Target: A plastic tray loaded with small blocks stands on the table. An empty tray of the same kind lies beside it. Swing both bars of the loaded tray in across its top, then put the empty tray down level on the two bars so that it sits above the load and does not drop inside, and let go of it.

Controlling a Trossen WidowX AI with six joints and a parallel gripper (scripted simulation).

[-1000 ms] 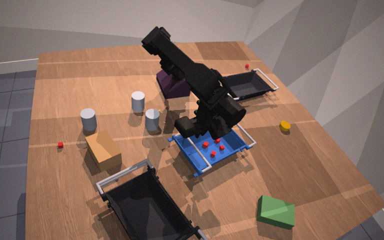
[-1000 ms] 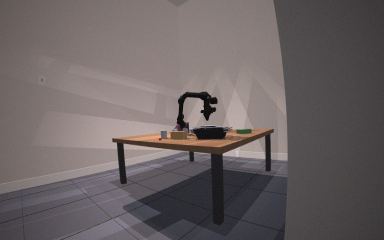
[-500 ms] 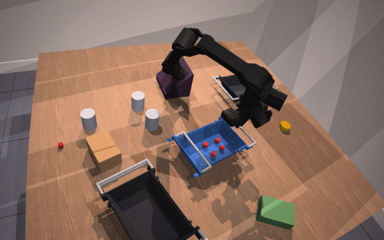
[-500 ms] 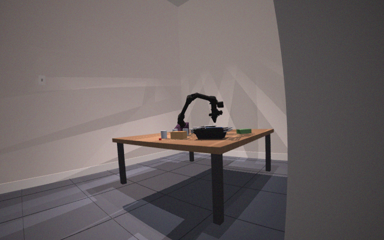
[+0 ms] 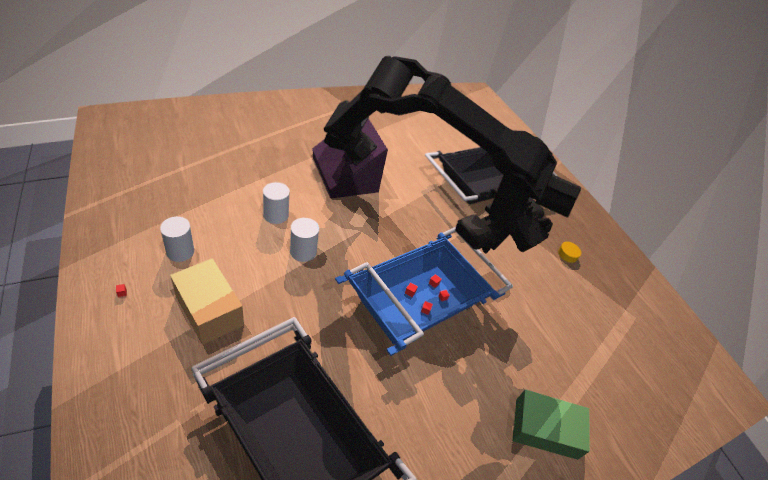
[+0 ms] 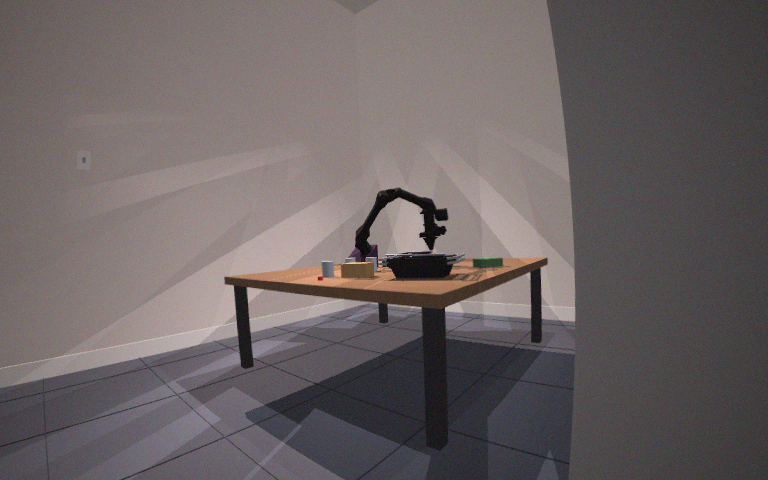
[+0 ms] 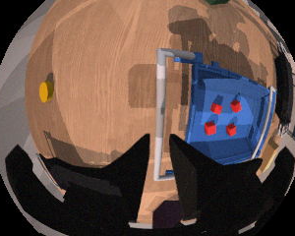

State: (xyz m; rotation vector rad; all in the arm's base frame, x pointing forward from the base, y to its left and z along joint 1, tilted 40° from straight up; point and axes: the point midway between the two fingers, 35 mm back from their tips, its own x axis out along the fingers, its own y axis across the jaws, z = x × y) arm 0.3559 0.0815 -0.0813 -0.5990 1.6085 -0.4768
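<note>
Now: gripper tip 25 cm past the black tray, 22 cm to the right of it and 4 cm above it. The rest, counted from my gripper tip: yellow disc (27 cm to the left, 8 cm below, 3 cm ahead); tan box (53 cm to the right, 11 cm behind, 5 cm below); green block (33 cm ahead, 7 cm to the right, 6 cm below).
</note>
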